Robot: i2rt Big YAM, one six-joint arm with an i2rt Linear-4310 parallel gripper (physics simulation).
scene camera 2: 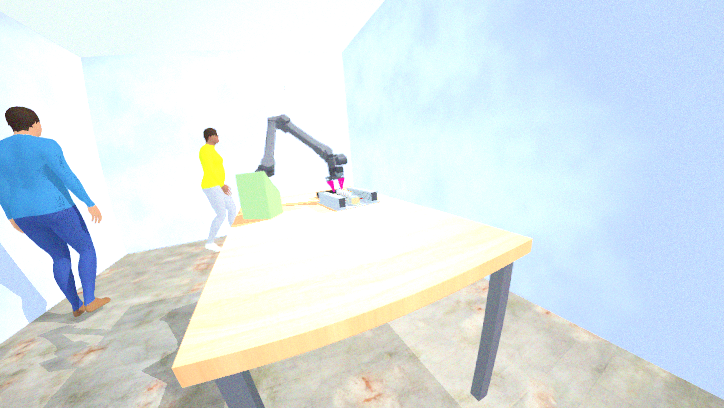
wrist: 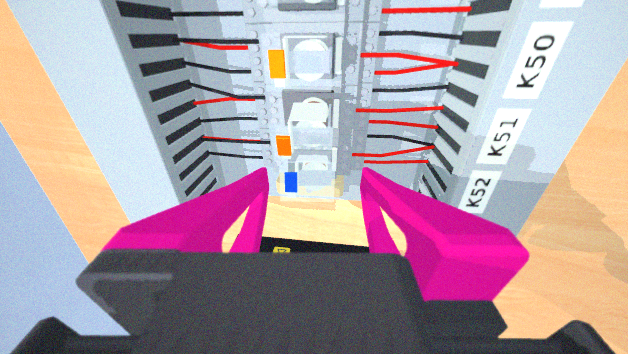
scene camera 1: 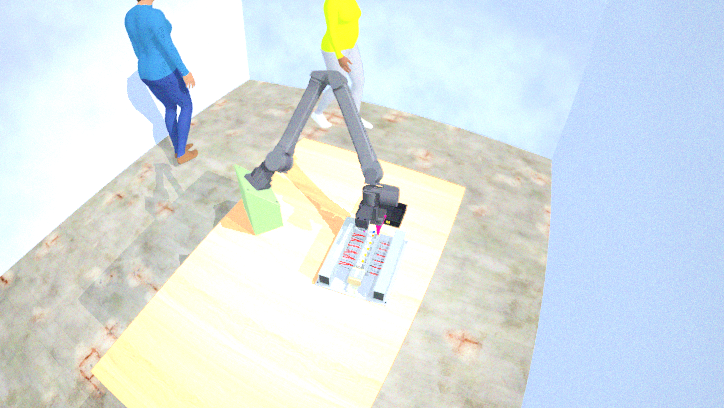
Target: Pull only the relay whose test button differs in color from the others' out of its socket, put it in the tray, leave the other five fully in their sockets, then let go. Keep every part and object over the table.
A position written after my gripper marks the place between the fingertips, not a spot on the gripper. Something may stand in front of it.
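There is my gripper [wrist: 314,177], which I can see. I also see a relay [wrist: 302,182], and with it a relay [wrist: 293,62].
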